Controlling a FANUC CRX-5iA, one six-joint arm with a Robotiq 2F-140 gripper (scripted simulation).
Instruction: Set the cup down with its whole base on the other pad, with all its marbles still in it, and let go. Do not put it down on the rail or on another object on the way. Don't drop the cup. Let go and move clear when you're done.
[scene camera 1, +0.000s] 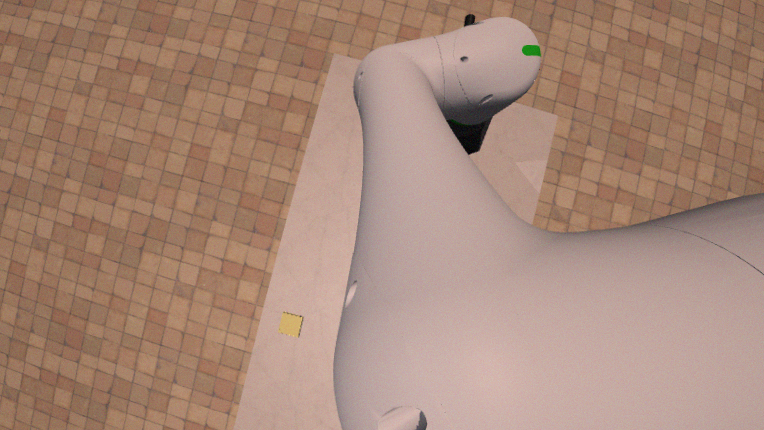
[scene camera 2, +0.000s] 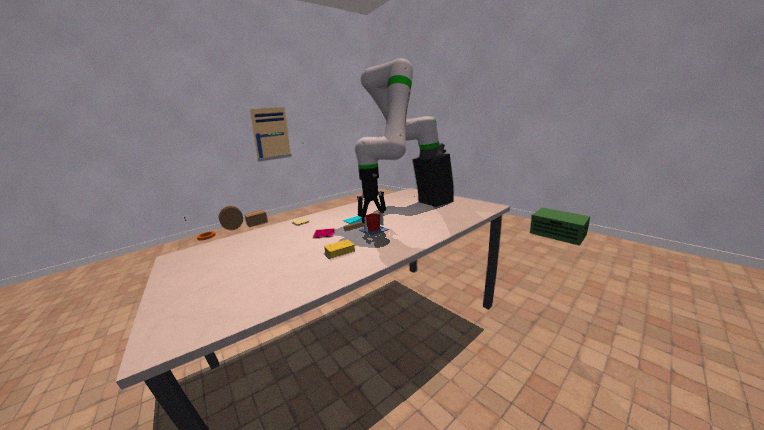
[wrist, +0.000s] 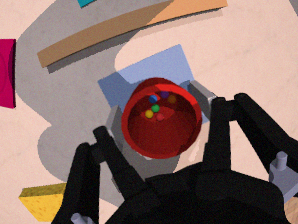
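Observation:
My own gripper (scene camera 2: 373, 227) is in sight, and I find the same gripper (wrist: 157, 103) in the wrist view. With it I see a cup (wrist: 182, 122) and a yellow block (wrist: 50, 196).

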